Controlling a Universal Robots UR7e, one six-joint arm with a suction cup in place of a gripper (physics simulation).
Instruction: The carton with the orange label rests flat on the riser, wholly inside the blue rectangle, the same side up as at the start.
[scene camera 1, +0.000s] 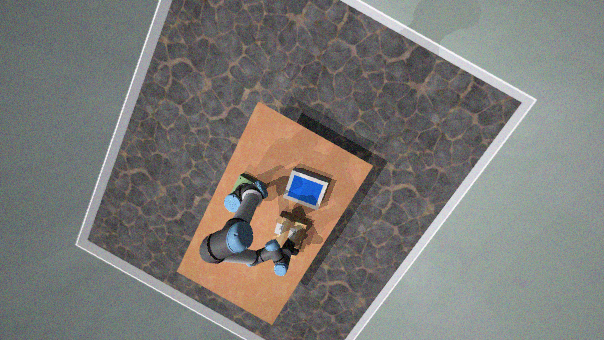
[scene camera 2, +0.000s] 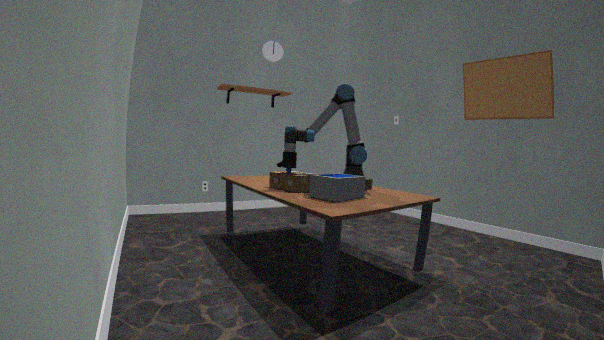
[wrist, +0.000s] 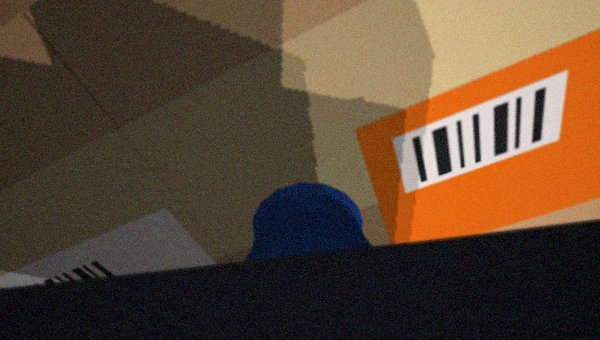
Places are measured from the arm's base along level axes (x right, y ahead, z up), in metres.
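Where they show: hand, tool point: (wrist: 304, 207).
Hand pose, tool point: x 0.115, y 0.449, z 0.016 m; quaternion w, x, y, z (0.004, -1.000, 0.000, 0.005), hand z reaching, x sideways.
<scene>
Things, the pixels of their centre, and the offset from my tool point.
- carton with the orange label, body centre: (wrist: 360, 86) (scene camera 2: 281, 180) dx +0.031, dy +0.036, dz -0.037 m
- grey riser, body centre: (scene camera 2: 338, 186) (scene camera 1: 305, 188) dx -0.388, dy -0.122, dz -0.026 m
- blue rectangle, body centre: (scene camera 2: 338, 175) (scene camera 1: 305, 190) dx -0.388, dy -0.122, dz +0.034 m
- grey label, body centre: (wrist: 125, 290) dx -0.072, dy -0.019, dz +0.013 m
The carton with the orange label (wrist: 346, 67) (scene camera 2: 280, 181) lies on the table among other tan cartons (scene camera 1: 293, 225); its orange barcode label (wrist: 433, 168) fills the right of the wrist view. My suction cup (wrist: 307, 217) (scene camera 2: 288, 170) (scene camera 1: 288, 245) presses down on this carton's top, just left of the label. The carton rests at table level. The grey riser (scene camera 1: 288, 196) (scene camera 2: 337, 189) with the blue rectangle (scene camera 1: 305, 189) (scene camera 2: 338, 175) stands close beside the cartons, with nothing on it.
A neighbouring carton shows a grey label (wrist: 160, 239), and two white labels (scene camera 1: 279, 228) show from above. A small green block (scene camera 1: 241, 180) sits at the arm's base. The table edge (scene camera 2: 334, 214) runs close to the riser and cartons.
</scene>
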